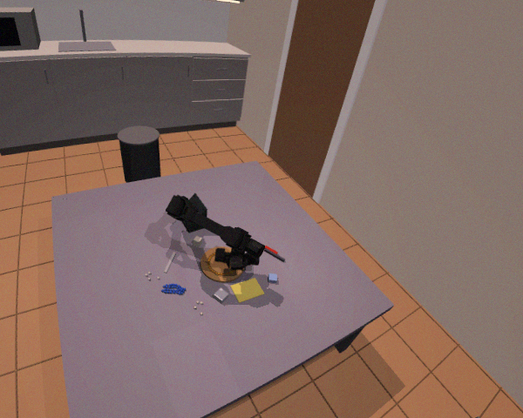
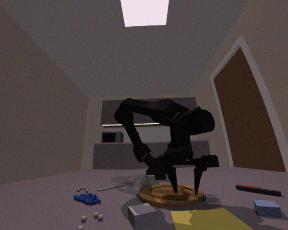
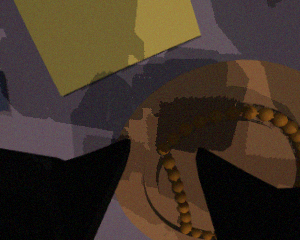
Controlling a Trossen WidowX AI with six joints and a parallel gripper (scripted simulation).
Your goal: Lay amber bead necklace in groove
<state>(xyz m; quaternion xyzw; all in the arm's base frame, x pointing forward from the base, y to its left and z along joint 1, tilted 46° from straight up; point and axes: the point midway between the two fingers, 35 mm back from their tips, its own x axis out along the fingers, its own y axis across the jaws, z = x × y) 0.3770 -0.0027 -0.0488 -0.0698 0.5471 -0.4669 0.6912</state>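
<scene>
Now: the round wooden bead board 60 mm behind my gripper tip, 30 mm to the right of it and 10 mm below it. The rest, counted from my gripper tip: blue block: 120 mm to the left, 120 mm ahead, 10 mm below; grey block: 120 mm to the right, 90 mm ahead, 10 mm below; yellow pad: 110 mm ahead, 20 mm below, 10 mm to the right.
</scene>
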